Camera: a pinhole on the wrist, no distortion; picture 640 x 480 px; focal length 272.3 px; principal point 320.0 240.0 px. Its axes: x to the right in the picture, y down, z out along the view. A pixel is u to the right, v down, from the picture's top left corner.
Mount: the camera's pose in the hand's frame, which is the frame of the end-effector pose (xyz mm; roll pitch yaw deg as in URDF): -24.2 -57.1 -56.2 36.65 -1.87 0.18
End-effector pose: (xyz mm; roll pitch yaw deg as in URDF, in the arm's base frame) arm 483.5 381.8 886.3 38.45 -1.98 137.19
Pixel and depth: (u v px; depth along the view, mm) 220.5 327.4 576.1
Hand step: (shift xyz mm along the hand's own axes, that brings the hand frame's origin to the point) -252.7 -253.4 509.2
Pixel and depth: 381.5 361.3 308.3
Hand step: 34.9 -130.8 275.2
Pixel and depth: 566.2 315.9 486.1
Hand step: 400.3 -237.2 428.8
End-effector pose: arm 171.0 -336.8 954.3 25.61 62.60 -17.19
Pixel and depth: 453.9 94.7 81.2
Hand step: 14.7 -140.2 -15.6
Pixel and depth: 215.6 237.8 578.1
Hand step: -259.7 -406.7 397.3
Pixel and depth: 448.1 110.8 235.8
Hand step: 83.4 -287.3 69.8
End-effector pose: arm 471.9 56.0 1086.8 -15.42 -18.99 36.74
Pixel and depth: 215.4 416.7 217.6
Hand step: -116.1 -74.0 199.8
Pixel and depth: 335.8 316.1 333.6
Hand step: -15.0 -181.4 267.6
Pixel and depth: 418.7 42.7 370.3
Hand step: 106.9 -493.0 85.0
